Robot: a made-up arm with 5 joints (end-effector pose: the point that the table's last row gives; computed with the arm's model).
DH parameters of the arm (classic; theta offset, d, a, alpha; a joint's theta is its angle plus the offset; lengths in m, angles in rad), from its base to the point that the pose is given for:
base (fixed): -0.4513 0 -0.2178 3.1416
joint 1: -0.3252 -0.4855 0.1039 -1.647
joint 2: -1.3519 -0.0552 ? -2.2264
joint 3: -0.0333 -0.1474 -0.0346 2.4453
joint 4: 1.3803 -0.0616 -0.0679 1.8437
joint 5: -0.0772 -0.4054 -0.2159 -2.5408
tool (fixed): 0.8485 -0.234 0 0
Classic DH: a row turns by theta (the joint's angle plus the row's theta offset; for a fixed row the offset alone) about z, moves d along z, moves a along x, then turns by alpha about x.
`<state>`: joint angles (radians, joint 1 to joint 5).
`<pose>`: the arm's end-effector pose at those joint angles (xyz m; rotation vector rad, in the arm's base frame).
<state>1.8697 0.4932 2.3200 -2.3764 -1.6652</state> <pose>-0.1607 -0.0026 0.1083 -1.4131 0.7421 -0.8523</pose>
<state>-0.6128 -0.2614 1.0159 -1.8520 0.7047</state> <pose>0.0581 0.3516 0.3942 0.5059 2.4979 -0.3143</pose>
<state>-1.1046 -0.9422 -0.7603 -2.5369 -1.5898</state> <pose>0.1144 0.1565 0.6284 1.6846 1.4628 -0.1551</pose>
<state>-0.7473 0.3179 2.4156 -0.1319 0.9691</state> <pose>0.2304 0.1603 0.4926 1.3093 1.9067 -0.0740</pose>
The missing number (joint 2, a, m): 0.0283
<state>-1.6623 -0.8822 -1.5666 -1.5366 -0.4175</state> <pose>-0.5404 0.1645 0.6826 -0.2377 0.8537 1.5436</pose>
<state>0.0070 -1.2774 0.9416 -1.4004 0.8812</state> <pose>0.0601 0.1088 0.2628 1.0133 2.6409 -1.3314</pose>
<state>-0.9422 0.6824 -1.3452 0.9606 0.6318</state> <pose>-0.0563 0.3132 0.0478 0.3594 2.8790 -1.1775</pose>
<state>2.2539 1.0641 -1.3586 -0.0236 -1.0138</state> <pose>-0.2369 0.0627 -0.0028 -1.2021 1.0872 -0.7358</pose>
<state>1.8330 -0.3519 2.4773 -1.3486 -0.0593</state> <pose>-0.3067 -0.0740 0.1140 -2.0915 0.7890 -0.7282</pose>
